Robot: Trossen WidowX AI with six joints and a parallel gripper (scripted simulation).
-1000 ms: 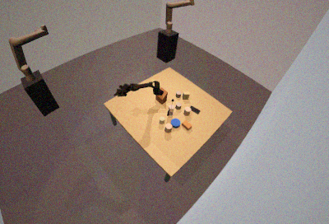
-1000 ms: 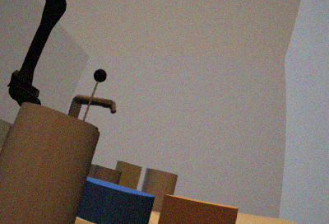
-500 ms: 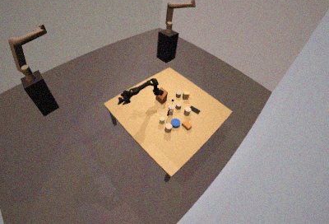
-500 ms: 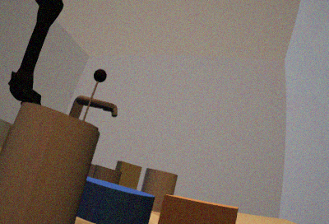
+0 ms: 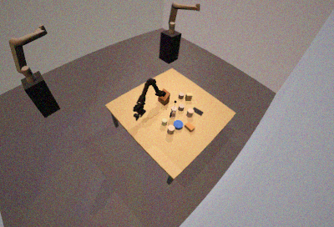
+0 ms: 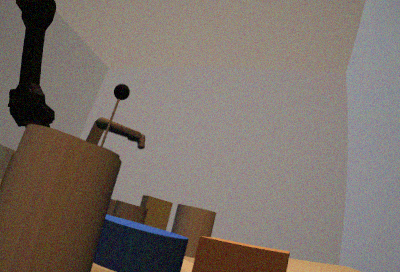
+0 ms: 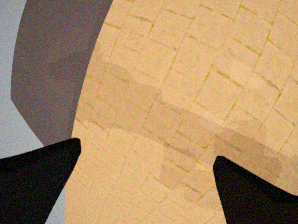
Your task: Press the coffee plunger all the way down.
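Right now my gripper tip is 39 cm to the right of the coffee press, 20 cm short of it and 2 cm below it. From my gripper tip the other things lie so: dark block 70 cm to the left, 38 cm ahead, 10 cm below; then blue disc 35 cm ahead, 33 cm to the left, 8 cm below; then orange block 47 cm ahead, 41 cm to the left, 8 cm below.
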